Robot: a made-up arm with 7 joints. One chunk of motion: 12 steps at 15 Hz.
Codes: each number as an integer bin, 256 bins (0 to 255) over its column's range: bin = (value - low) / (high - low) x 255, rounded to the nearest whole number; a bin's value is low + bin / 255 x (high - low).
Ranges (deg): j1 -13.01..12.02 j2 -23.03..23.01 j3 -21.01..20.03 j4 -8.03..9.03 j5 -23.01..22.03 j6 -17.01..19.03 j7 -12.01..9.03
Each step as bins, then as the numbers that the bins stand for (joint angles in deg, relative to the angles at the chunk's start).
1 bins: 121 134 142 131 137 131 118
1 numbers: -1.13 1.16 1.84 0.73 1.19 1.50 -2.27
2 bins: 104 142 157 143 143 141 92
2 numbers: -2.80 2.61 4.26 1.54 2.25 2.92 -4.42
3 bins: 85 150 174 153 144 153 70
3 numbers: -4.67 4.05 6.99 2.21 2.42 4.61 -6.23
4 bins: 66 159 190 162 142 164 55
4 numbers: -6.53 5.68 9.57 2.81 2.07 6.17 -7.47
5 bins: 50 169 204 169 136 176 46
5 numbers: -8.10 7.48 11.82 3.28 1.01 7.86 -8.21
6 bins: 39 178 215 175 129 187 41
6 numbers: -9.18 9.11 13.59 3.68 -0.23 9.42 -8.63
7 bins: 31 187 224 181 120 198 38
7 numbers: -9.97 10.73 15.04 4.08 -1.81 10.97 -8.87
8 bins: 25 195 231 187 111 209 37
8 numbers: -10.56 12.18 16.17 4.48 -3.40 12.53 -8.96
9 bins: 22 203 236 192 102 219 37
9 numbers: -10.85 13.62 16.97 4.82 -4.99 13.94 -8.96
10 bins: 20 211 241 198 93 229 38
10 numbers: -11.05 15.07 17.78 5.22 -6.58 15.36 -8.87
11 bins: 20 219 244 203 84 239 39
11 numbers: -11.05 16.51 18.26 5.55 -8.17 16.77 -8.79
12 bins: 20 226 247 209 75 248 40
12 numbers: -11.05 17.77 18.74 5.95 -9.76 18.04 -8.71
